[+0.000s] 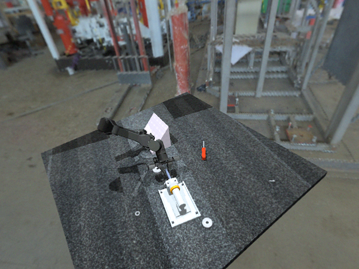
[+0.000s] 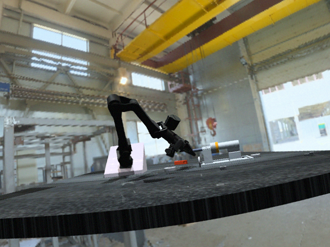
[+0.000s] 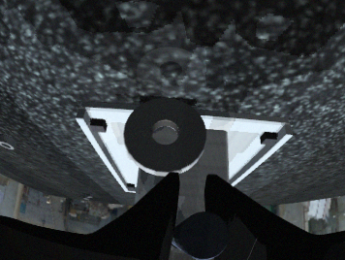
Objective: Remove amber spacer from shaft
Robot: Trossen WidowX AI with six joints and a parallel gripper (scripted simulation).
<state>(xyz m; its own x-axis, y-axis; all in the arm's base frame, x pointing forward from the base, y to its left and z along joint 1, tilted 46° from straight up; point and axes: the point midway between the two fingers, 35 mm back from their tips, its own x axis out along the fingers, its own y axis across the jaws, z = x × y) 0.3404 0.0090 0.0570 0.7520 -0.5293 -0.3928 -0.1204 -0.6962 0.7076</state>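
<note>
Right now the thin dark blue shaft is 5 cm ahead of my gripper tip, 1 cm to the right of it and 2 cm above it. Round my gripper tip: amber spacer: 11 cm ahead, 1 cm to the right, 2 cm above; then white block: 15 cm ahead, 2 cm to the right, 1 cm below; then grey round piece: 13 cm behind, 2 cm to the right, 5 cm below.
</note>
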